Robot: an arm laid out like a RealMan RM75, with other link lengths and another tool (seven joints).
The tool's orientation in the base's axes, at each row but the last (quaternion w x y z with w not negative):
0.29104 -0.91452 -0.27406 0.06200
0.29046 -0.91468 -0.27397 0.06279
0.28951 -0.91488 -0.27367 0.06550
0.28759 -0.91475 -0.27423 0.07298
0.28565 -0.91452 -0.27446 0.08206
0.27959 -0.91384 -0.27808 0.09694
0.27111 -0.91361 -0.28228 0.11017
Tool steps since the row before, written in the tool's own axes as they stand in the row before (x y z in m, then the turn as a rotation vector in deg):
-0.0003 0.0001 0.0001 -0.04 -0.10 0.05
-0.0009 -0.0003 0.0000 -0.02 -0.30 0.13
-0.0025 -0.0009 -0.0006 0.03 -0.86 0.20
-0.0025 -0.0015 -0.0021 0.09 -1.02 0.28
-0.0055 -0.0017 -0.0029 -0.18 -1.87 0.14
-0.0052 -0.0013 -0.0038 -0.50 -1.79 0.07
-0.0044 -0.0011 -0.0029 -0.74 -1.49 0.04
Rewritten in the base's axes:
-0.0002 -0.0002 -0.0002 -0.09 0.07 0.01
-0.0009 -0.0003 0.0001 -0.19 0.26 0.06
-0.0024 -0.0010 0.0009 -0.43 0.70 0.32
-0.0022 -0.0014 0.0025 -0.47 0.88 0.35
-0.0045 -0.0032 0.0033 -1.04 1.25 0.94
-0.0036 -0.0038 0.0040 -1.25 0.98 0.96
-0.0031 -0.0030 0.0032 -1.30 0.62 0.83

